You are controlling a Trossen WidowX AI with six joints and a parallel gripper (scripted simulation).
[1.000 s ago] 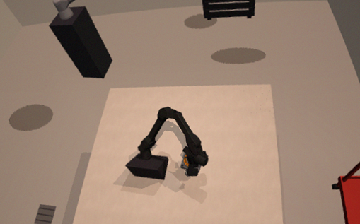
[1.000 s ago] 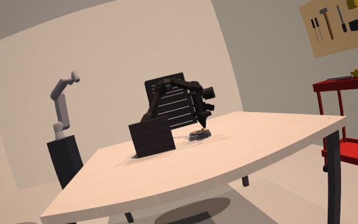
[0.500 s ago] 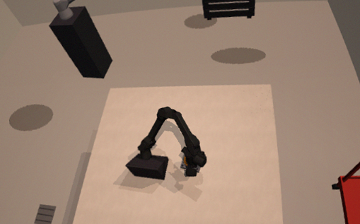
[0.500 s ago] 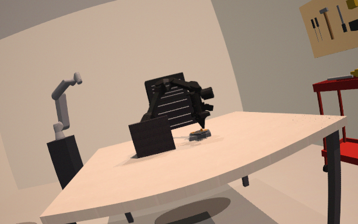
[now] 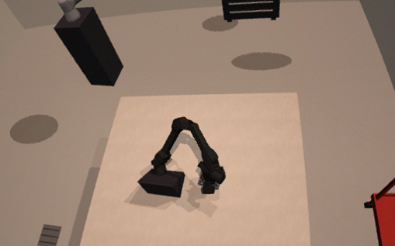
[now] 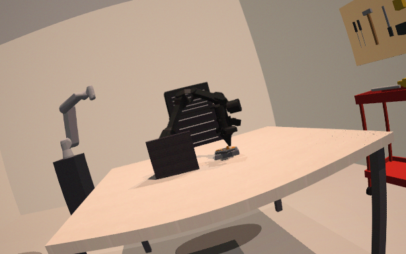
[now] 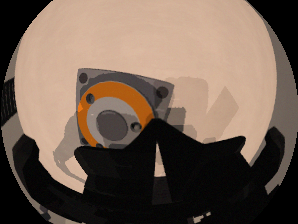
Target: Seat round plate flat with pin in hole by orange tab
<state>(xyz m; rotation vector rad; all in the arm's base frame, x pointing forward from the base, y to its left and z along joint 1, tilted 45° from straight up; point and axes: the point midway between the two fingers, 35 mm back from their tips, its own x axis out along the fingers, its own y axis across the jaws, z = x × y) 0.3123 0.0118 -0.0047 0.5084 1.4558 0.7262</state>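
The plate lies 2 cm behind my gripper tip, 3 cm to the left of it and 1 cm below it. The rest, counted from my gripper tip: grey square base: 2 cm behind, 5 cm to the left, 3 cm below.
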